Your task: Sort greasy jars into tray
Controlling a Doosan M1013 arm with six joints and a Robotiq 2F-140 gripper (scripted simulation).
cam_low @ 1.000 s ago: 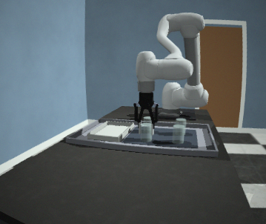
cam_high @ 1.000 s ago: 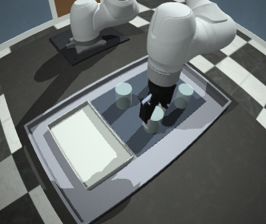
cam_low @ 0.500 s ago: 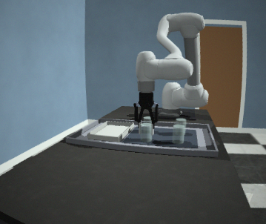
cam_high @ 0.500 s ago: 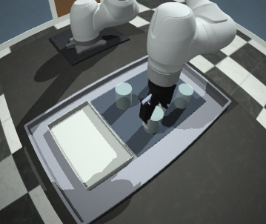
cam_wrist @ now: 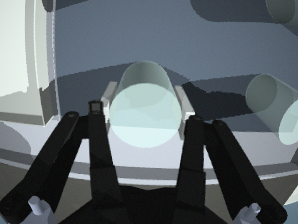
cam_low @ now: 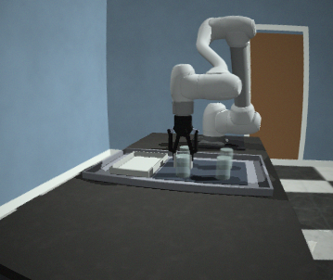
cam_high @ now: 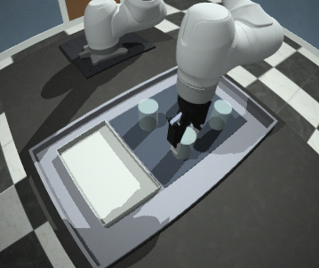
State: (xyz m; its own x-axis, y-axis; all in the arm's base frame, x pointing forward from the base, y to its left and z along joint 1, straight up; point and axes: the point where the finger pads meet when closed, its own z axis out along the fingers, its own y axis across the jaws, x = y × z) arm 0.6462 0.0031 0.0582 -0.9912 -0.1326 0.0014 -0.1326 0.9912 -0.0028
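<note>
My hand is 25 cm to the left of the tray, 6 cm past it and 6 cm above it. The rest, counted from my hand: drying mat: 10 cm behind, 7 cm to the left, 7 cm below; then steel table top: 7 cm below, 7 cm behind, 3 cm to the right.
</note>
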